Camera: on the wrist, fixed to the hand. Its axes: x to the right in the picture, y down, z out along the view.
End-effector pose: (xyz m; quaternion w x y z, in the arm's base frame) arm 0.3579 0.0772 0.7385 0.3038 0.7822 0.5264 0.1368
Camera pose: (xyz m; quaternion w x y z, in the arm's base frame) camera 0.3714 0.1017 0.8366 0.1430 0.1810 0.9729 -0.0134
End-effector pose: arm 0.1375 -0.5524 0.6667 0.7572 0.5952 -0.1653 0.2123
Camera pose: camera 0.1188 -0.4623 0.7106 0.6539 0.5516 0.4532 -0.2504
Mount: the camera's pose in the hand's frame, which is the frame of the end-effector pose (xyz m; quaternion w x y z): 0.0173 0.0643 -0.0772 0.6954 0.0833 0.1851 -0.6894
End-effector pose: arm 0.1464 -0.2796 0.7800 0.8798 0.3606 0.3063 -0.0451
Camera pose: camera 0.1406 -0.1787 0.7665 0.4940 0.1212 0.6207 -0.5967
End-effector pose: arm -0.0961 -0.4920 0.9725 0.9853 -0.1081 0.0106 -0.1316
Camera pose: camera -0.0667 -0.4522 0.8834 0.6015 0.0240 0.1043 -0.7917
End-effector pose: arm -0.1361 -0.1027 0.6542 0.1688 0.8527 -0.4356 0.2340
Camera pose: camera -0.1996 -0.1125 0.7334 0.2883 0.8640 0.3356 0.2405
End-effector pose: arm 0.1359 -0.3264 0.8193 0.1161 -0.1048 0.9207 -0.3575
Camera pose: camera 0.0901 -0.2358 0.8284 0.3274 0.6318 -0.5597 0.4247
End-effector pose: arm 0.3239 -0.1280 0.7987 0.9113 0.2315 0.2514 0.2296
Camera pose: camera 0.2742 -0.0445 0.7680 0.7262 0.0211 0.5222 -0.4467
